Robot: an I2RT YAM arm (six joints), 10 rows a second.
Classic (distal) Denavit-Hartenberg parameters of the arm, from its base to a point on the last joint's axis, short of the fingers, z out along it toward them. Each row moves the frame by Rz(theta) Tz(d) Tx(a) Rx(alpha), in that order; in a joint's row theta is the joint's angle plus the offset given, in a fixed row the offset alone. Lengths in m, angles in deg.
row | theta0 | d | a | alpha
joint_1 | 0 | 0.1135 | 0.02 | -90
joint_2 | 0 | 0 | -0.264 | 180
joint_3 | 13.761 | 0 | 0.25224 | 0
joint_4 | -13.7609 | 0 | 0.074 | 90
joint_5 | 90 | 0 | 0 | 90
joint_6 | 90 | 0.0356 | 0 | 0
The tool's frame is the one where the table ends.
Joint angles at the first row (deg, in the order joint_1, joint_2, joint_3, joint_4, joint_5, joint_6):
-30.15, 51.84, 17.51, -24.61, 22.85, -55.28
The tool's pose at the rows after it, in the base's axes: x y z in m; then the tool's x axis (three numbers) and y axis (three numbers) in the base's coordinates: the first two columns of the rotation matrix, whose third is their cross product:
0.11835 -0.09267 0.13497 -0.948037 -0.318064 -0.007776 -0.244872 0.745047 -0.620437
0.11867 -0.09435 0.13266 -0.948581 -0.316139 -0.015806 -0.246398 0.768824 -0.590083
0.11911 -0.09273 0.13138 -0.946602 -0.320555 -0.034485 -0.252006 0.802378 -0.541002
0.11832 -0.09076 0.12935 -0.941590 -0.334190 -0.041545 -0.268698 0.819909 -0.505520
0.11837 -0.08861 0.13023 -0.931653 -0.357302 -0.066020 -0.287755 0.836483 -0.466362
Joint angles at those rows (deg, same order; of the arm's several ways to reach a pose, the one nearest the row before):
-32.87, 52.95, 16.20, -21.31, 22.47, -57.77
-33.75, 54.46, 16.57, -21.69, 20.60, -57.54
-33.75, 55.43, 17.26, -23.82, 17.87, -56.37
-33.74, 55.81, 17.32, -25.15, 15.89, -56.38
-33.75, 55.65, 17.82, -26.96, 12.84, -56.68

